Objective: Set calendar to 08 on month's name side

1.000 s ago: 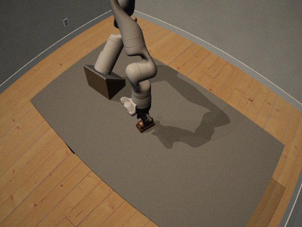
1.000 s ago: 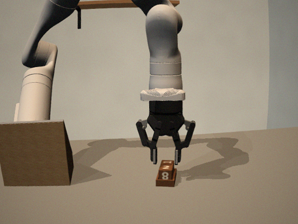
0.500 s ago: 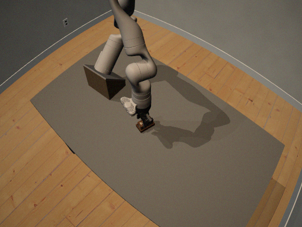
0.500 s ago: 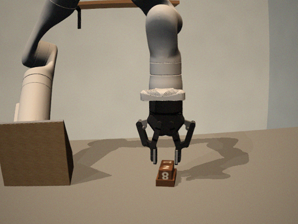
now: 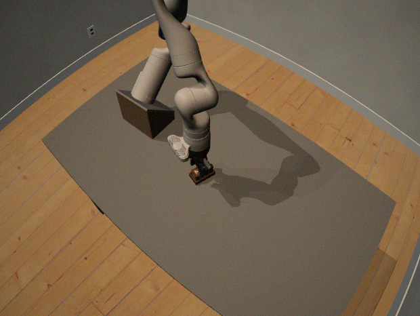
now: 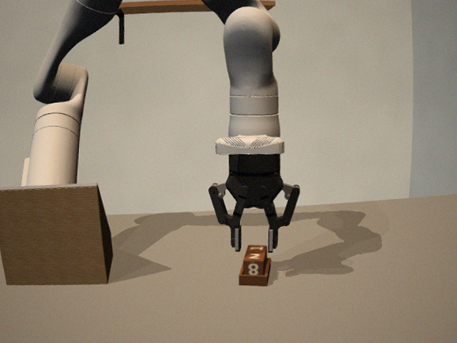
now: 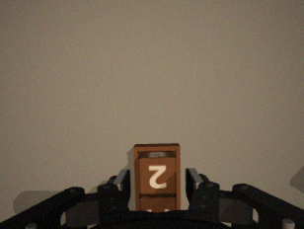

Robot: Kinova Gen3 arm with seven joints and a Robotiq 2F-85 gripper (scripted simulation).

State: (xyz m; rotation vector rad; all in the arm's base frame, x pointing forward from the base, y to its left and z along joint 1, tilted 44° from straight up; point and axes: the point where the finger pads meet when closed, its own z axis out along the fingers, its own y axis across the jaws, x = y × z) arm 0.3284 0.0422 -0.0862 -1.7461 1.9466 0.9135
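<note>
My gripper is now 4 cm above the brown cube. From my hand the other things lie so: brown tray 2 cm to the left, 6 cm below.
</note>
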